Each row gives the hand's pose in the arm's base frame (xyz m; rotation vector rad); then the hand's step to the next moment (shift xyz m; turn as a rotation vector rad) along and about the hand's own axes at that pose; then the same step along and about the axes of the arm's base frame.
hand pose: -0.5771 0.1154 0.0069 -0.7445 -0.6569 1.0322
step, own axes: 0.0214 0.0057 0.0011 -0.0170 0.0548 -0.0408
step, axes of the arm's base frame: 0.0042 0.0217 -0.0011 -0.0025 -0.0075 -0.0700
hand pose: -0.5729 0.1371 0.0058 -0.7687 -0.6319 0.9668
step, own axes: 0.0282 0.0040 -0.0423 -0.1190 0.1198 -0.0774
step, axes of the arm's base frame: 0.0426 0.0145 -0.0240 -0.0498 -0.0860 -0.1569
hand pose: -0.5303 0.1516 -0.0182 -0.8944 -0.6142 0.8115
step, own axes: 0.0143 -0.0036 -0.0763 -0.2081 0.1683 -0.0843
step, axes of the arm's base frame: 0.0667 -0.0225 -0.0329 -0.1112 -0.1438 -0.2137
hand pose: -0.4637 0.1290 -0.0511 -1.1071 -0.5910 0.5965
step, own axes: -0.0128 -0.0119 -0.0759 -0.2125 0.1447 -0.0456
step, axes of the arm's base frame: 0.0458 -0.0610 -0.0158 -0.1379 -0.1301 -0.1795
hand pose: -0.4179 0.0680 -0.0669 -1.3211 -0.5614 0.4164
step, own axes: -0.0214 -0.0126 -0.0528 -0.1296 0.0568 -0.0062
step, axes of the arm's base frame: 0.0143 -0.0565 0.0014 -0.0980 -0.0689 -0.0755
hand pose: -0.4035 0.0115 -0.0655 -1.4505 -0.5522 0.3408
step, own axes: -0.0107 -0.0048 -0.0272 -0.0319 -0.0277 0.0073
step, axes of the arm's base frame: 0.0055 -0.0290 0.0024 -0.0335 -0.0139 0.0229
